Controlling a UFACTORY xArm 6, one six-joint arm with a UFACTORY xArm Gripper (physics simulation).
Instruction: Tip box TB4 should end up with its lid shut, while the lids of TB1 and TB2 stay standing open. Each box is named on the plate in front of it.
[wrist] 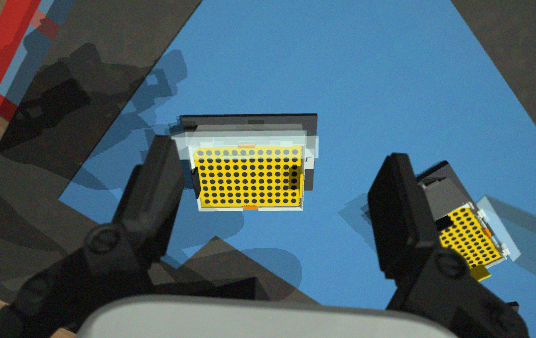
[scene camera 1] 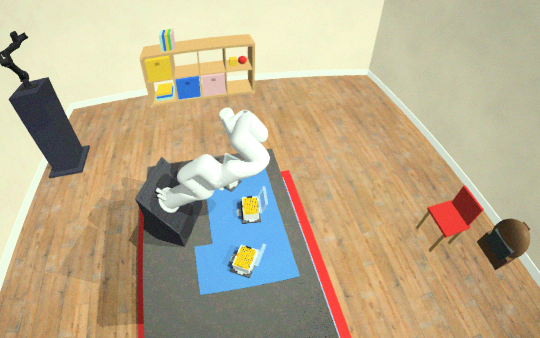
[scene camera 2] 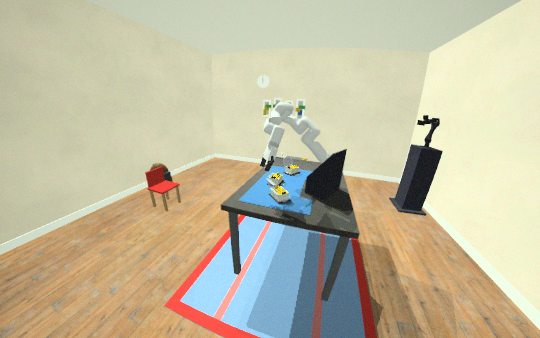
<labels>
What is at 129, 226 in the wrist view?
My gripper.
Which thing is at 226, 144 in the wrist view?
A clear lid.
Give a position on a blue mat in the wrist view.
At 423, 85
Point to a blue mat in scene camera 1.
277, 263
</labels>
